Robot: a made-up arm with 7 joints. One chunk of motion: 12 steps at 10 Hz.
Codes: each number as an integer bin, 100 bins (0 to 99) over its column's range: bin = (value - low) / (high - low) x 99, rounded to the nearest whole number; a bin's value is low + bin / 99 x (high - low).
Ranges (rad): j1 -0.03..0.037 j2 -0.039..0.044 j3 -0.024..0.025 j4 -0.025..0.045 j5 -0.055..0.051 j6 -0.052..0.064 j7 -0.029..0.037
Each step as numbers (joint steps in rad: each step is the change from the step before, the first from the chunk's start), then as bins.
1 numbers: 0.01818 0.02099 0.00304 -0.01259 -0.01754 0.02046 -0.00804
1 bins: 71 72 55 18 35 62 31
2 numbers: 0.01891 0.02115 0.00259 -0.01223 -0.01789 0.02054 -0.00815
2 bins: 72 72 54 18 35 62 31
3 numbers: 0.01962 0.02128 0.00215 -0.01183 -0.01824 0.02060 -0.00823
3 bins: 73 72 53 19 34 62 31
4 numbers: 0.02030 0.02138 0.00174 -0.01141 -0.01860 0.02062 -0.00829
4 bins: 74 72 52 19 34 62 31
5 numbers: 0.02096 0.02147 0.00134 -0.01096 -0.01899 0.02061 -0.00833
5 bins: 75 72 51 20 34 62 31
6 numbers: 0.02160 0.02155 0.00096 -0.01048 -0.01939 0.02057 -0.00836
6 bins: 76 72 50 21 33 62 31
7 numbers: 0.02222 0.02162 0.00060 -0.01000 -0.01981 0.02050 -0.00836
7 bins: 77 72 50 21 33 62 31
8 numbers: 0.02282 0.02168 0.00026 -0.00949 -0.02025 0.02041 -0.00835
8 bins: 78 72 49 22 32 62 31
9 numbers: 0.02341 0.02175 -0.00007 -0.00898 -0.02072 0.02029 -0.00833
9 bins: 79 72 48 23 32 62 31
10 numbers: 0.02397 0.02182 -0.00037 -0.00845 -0.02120 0.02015 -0.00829
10 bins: 80 73 48 23 32 62 31
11 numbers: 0.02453 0.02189 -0.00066 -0.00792 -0.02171 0.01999 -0.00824
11 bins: 81 73 47 24 31 61 31
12 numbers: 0.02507 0.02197 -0.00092 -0.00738 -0.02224 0.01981 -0.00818
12 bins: 81 73 47 25 31 61 31
